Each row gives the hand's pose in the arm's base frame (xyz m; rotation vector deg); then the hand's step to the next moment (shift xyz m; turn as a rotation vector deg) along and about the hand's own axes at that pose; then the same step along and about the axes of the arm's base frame.
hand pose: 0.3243 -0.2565 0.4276 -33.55 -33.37 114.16
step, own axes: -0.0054 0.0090 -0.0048 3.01 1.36 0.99
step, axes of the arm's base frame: -0.0006 -0.0080 -0.0083 -2.82 1.90 -0.57
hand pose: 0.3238 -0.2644 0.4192 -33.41 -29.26 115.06
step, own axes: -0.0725 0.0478 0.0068 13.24 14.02 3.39
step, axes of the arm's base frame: -0.0049 -0.0866 -0.0078 -17.30 4.76 -7.83
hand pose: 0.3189 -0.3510 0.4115 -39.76 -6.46 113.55
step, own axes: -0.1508 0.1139 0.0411 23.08 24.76 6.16
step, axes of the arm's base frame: -0.0589 -0.1752 0.0568 -30.54 8.19 -13.56
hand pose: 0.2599 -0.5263 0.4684 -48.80 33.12 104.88
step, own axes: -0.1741 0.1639 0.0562 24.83 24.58 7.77
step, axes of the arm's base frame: -0.1226 -0.1258 0.1717 -31.30 10.43 -13.88
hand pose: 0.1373 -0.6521 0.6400 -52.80 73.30 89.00
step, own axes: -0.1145 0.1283 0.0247 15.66 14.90 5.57
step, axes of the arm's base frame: -0.0847 -0.0043 0.1516 -19.17 7.27 -8.82
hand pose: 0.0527 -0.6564 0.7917 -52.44 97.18 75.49
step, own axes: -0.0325 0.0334 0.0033 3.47 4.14 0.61
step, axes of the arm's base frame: -0.0152 0.0124 0.0424 -5.09 1.17 -1.51
